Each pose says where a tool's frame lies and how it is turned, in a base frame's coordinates. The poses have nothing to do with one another.
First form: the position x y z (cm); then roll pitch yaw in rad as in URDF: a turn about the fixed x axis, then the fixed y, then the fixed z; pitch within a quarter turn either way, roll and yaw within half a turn.
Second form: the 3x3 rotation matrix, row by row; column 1 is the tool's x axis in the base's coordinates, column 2 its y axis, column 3 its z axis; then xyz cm. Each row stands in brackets. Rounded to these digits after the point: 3 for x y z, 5 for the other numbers.
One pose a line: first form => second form
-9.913 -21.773 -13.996 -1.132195 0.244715 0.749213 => [[0.71041 -0.44984 -0.54126], [0.66077 0.16157 0.73299], [-0.24228 -0.87837 0.41202]], [-9.913 -21.773 -13.996]
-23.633 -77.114 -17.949 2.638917 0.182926 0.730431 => [[0.73246 0.64994 0.20270], [0.65606 -0.59427 -0.46522], [-0.18191 0.47373 -0.86168]], [-23.633 -77.114 -17.949]
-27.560 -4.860 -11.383 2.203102 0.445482 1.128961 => [[0.38587 0.68288 0.62031], [0.81574 0.06149 -0.57514], [-0.43089 0.72794 -0.53333]], [-27.560 -4.860 -11.383]
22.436 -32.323 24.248 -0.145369 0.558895 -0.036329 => [[0.84728 -0.04082 0.52957], [-0.03079 0.99159 0.12571], [-0.53025 -0.12282 0.83890]], [22.436 -32.323 24.248]
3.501 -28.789 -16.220 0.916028 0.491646 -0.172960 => [[0.86840 0.47366 0.14669], [-0.15172 0.53545 -0.83083], [-0.47208 0.69924 0.53685]], [3.501 -28.789 -16.220]
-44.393 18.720 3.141 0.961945 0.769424 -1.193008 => [[0.26496 0.74211 -0.61569], [-0.66766 -0.31950 -0.67242], [-0.69572 0.58923 0.41082]], [-44.393 18.720 3.141]
